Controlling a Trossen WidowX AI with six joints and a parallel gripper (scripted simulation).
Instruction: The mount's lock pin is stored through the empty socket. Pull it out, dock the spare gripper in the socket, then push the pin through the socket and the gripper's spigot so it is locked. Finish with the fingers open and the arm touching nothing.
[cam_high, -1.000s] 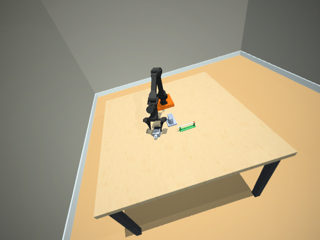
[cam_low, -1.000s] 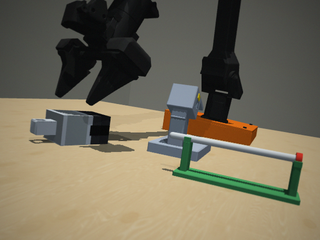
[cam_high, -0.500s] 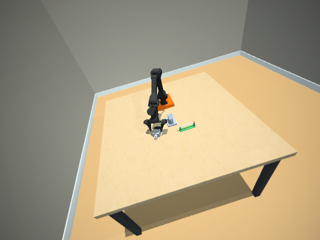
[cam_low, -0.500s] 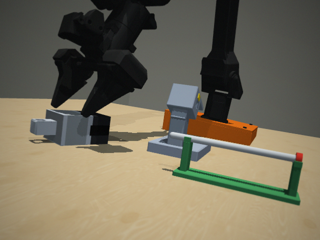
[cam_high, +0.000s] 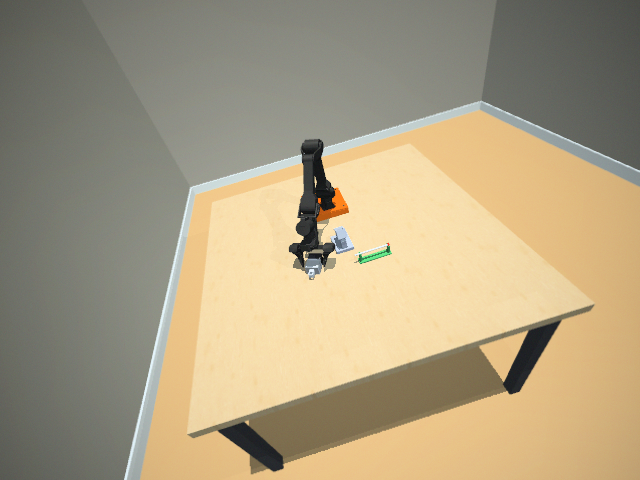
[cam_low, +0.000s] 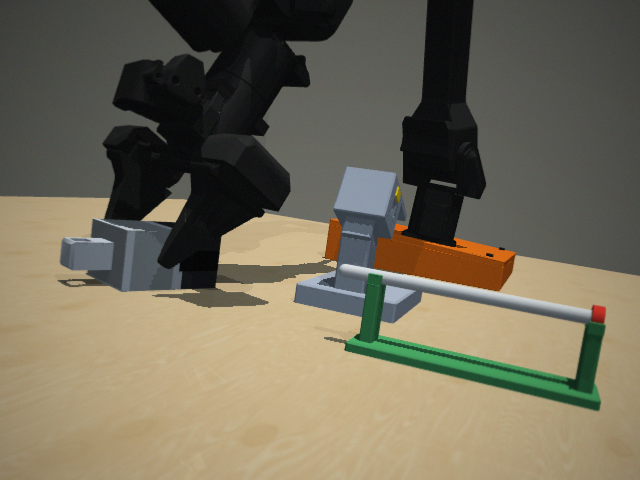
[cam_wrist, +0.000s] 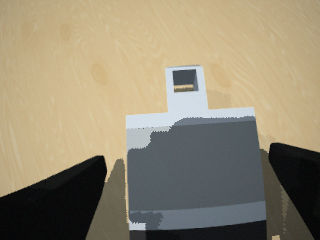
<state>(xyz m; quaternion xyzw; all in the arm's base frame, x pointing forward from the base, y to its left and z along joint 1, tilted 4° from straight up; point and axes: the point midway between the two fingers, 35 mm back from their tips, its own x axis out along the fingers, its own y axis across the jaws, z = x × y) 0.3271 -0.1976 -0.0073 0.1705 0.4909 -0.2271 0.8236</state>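
My gripper tip is 10 mm past the spare gripper. From my gripper tip the other things lie so: green rack 60 mm ahead, 250 mm to the left; grey mount 70 mm behind, 170 mm to the left, 30 mm above.
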